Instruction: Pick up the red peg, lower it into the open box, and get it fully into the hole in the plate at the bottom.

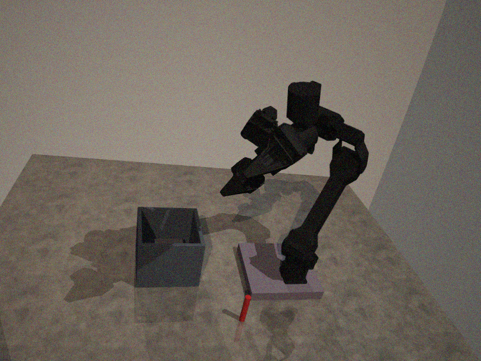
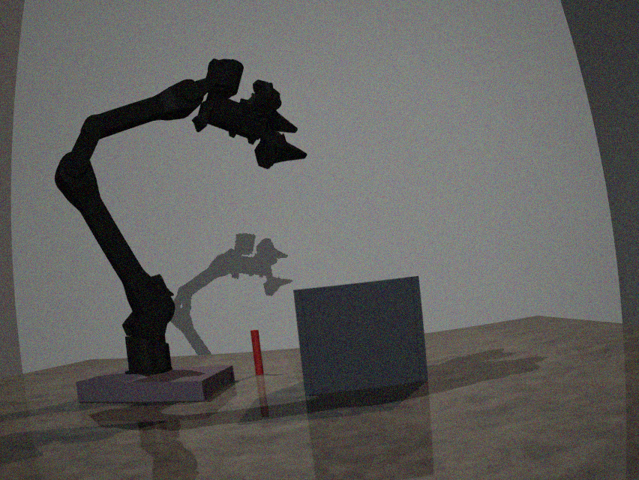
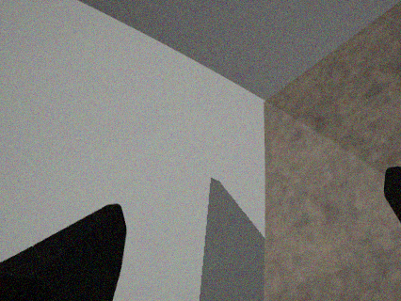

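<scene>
The red peg is 11 cm behind my gripper tip, 8 cm to the right of it and 38 cm below it. Round my gripper tip: plate: 7 cm ahead, 27 cm to the right, 38 cm below.
</scene>
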